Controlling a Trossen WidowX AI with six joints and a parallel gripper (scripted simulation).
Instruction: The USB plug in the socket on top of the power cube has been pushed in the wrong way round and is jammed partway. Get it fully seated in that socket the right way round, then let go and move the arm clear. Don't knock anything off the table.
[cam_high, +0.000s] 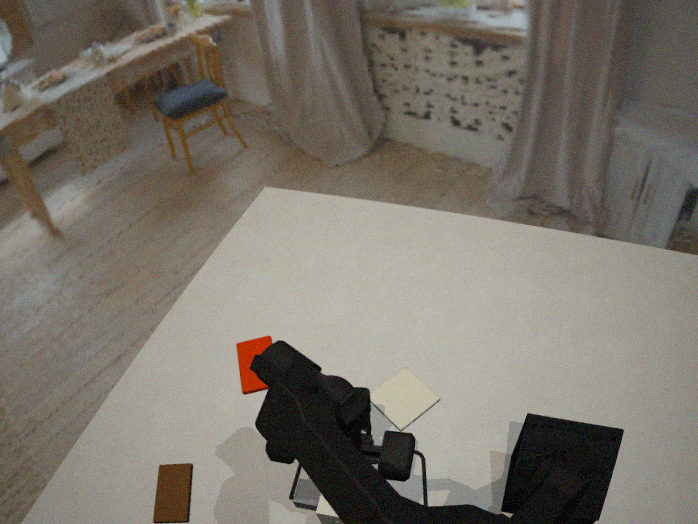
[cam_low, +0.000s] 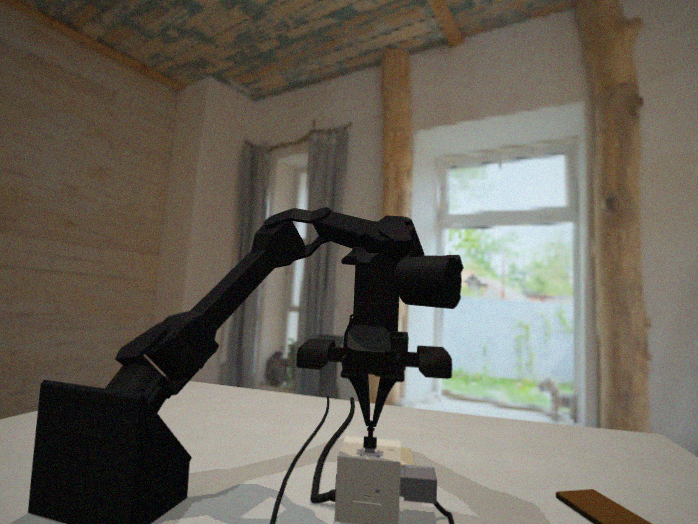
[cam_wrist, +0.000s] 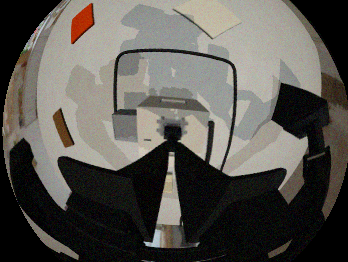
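Now: gripper tip 2 cm above the black USB plug. The rest, counted from my gripper tip: brown card 31 cm ahead, 10 cm below, 6 cm to the left; then orange card 25 cm ahead, 23 cm to the right, 10 cm below.
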